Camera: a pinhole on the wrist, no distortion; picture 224 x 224 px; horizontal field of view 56.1 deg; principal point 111.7 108.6 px. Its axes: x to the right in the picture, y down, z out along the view. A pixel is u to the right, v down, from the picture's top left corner.
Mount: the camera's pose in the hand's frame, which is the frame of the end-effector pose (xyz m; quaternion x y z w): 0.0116 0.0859 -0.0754 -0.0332 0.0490 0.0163 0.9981
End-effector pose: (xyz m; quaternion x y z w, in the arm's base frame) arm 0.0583 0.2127 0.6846 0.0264 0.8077 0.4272 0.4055
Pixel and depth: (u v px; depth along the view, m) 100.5 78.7 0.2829
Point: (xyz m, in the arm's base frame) 0.1637 0.4036 0.6503
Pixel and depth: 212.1 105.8 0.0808
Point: -0.0075 0.2939 0.7127
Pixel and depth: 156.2 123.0 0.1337
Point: 0.0279 0.3357 0.7096
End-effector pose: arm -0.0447 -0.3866 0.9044 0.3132 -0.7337 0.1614 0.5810
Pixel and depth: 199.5 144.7 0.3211
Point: -0.3452 -0.4449 1.0298
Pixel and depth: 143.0 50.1 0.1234
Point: -0.1252 -0.3813 0.9402
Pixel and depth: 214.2 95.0 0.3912
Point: -0.3580 -0.5599 1.0645
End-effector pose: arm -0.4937 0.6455 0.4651 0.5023 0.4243 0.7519 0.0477
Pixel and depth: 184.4 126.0 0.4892
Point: -0.2350 0.8842 0.7922
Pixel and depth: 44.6 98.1 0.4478
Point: -0.1131 0.7725 0.5170
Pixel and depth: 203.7 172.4 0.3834
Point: -0.2911 0.7688 0.8141
